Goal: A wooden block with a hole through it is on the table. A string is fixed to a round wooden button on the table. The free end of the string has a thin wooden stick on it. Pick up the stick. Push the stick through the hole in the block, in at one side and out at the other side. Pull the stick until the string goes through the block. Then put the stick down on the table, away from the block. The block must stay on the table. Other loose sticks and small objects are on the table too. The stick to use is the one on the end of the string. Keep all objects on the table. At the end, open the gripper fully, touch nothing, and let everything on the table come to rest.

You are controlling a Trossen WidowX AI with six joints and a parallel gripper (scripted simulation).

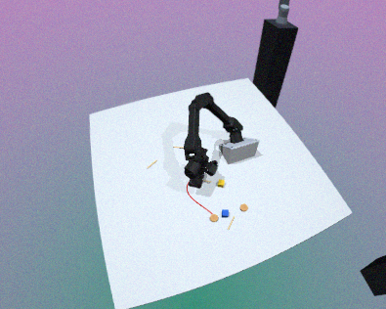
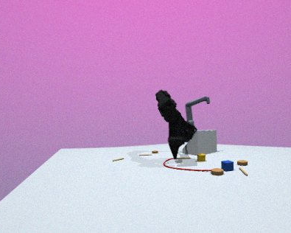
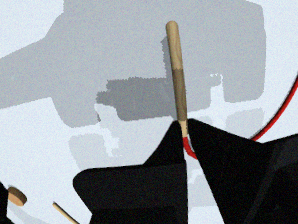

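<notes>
Right now my gripper tip is 10 cm past the yellow block and 6 cm to the right of it. The rest, counted from my gripper tip: blue cube: 6 cm behind, 23 cm to the left.
</notes>
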